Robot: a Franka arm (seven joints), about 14 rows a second.
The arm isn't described. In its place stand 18 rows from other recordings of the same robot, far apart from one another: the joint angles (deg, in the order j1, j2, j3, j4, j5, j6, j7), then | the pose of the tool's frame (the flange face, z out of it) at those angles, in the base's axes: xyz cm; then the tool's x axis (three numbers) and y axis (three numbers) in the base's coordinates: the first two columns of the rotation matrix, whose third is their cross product.
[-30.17 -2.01 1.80 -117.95 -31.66 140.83 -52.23] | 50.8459 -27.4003 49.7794 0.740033 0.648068 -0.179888 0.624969 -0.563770 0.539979
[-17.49 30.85 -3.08 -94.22 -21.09 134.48 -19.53] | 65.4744 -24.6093 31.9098 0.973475 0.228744 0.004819 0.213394 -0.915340 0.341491
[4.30 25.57 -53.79 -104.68 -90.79 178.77 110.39] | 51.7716 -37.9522 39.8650 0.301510 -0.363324 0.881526 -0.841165 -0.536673 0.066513
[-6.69 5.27 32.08 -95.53 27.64 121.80 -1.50] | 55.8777 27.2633 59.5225 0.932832 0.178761 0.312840 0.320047 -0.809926 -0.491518
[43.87 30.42 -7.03 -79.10 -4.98 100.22 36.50] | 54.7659 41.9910 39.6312 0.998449 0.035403 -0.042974 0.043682 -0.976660 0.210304
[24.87 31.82 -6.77 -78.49 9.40 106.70 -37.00] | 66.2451 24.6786 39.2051 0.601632 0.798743 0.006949 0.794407 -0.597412 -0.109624
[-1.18 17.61 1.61 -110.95 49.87 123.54 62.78] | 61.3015 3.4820 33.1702 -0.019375 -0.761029 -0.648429 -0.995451 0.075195 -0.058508
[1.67 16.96 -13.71 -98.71 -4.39 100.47 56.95] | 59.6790 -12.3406 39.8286 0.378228 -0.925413 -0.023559 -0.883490 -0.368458 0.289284
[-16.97 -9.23 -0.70 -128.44 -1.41 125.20 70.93] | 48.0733 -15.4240 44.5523 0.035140 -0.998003 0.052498 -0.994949 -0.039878 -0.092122
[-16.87 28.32 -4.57 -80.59 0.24 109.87 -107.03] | 65.7323 -24.7061 42.0990 0.068539 0.996937 -0.037660 0.997637 -0.068307 0.007417
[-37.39 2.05 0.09 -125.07 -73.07 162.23 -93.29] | 47.6212 -30.1273 41.4070 -0.332727 0.553270 -0.763665 0.861097 0.508394 -0.006849
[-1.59 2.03 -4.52 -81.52 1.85 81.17 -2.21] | 54.6770 -5.3711 66.0542 0.997200 -0.063067 -0.040191 -0.064326 -0.997452 -0.030861
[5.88 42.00 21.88 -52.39 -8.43 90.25 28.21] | 70.0921 23.3981 47.2365 0.992886 -0.088617 -0.079527 -0.094699 -0.992580 -0.076275
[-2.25 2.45 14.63 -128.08 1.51 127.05 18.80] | 51.0461 11.2645 34.6946 0.989614 -0.127493 -0.066403 -0.128427 -0.991669 -0.009977
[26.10 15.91 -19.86 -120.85 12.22 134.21 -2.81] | 56.9181 6.8501 28.9394 0.999555 0.018896 -0.023075 0.017556 -0.998222 -0.056955
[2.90 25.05 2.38 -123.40 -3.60 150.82 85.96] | 56.9547 5.4346 19.7217 0.210617 -0.977399 0.018222 -0.976601 -0.211201 -0.040556
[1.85 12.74 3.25 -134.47 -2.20 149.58 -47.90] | 51.7670 4.7455 24.1811 0.576267 0.816970 0.021837 0.816158 -0.576671 0.036557
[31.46 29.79 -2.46 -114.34 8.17 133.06 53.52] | 51.1645 28.6665 18.1835 0.845008 -0.508633 -0.165087 -0.494945 -0.860783 0.118667
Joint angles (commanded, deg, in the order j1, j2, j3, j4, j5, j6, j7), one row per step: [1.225, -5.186, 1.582, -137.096, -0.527, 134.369, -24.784]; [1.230, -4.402, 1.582, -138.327, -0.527, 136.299, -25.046]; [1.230, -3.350, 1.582, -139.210, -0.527, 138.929, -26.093]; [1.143, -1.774, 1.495, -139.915, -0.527, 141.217, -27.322]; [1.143, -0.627, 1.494, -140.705, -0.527, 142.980, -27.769]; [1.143, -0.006, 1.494, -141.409, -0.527, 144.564, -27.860]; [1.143, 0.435, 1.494, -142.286, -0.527, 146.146, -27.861]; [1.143, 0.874, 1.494, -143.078, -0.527, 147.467, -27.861]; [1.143, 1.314, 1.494, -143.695, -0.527, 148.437, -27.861]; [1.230, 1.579, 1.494, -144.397, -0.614, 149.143, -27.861]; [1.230, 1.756, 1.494, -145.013, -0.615, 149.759, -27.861]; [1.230, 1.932, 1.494, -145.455, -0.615, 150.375, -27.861]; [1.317, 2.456, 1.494, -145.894, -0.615, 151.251, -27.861]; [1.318, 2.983, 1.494, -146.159, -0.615, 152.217, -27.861]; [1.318, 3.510, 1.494, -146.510, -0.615, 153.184, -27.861]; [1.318, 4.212, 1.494, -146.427, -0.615, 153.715, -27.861]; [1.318, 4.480, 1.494, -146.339, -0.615, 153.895, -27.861]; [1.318, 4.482, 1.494, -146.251, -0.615, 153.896, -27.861]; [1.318, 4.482, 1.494, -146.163, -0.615, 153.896, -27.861]
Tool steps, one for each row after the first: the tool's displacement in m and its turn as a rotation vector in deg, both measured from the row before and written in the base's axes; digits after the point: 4 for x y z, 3 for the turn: [-0.0028, -0.0001, -0.0128, 0.018, 0.088, 0.281]; [0.0000, 0.0000, -0.0111, 0.030, -0.686, 1.066]; [-0.0001, -0.0014, -0.0147, -0.004, 0.001, 1.070]; [-0.0019, 0.0000, -0.0124, 0.011, 0.177, 0.457]; [-0.0018, 0.0000, -0.0075, 0.035, -0.257, 0.100]; [-0.0029, -0.0001, -0.0071, 0.035, -0.263, 0.010]; [-0.0030, -0.0001, -0.0069, 0.025, -0.089, 0.007]; [-0.0026, -0.0001, -0.0062, 0.015, 0.088, 0.005]; [-0.0036, 0.0006, -0.0057, -0.049, 0.259, 0.163]; [-0.0031, -0.0001, -0.0045, 0.001, 0.177, 0.004]; [-0.0020, -0.0001, -0.0033, 0.010, 0.002, 0.003]; [-0.0021, 0.0006, -0.0056, 0.017, 0.088, 0.092]; [-0.0008, 0.0000, -0.0043, 0.031, -0.173, 0.006]; [-0.0014, 0.0000, -0.0048, 0.027, -0.088, 0.004]; [0.0005, 0.0001, -0.0042, 0.019, 0.089, 0.002]; [0.0005, 0.0000, -0.0013, 0.009, 0.000, 0.000]; [0.0006, 0.0000, 0.0005, 0.004, -0.087, 0.000]; [0.0006, 0.0000, 0.0005, 0.004, -0.088, 0.000]
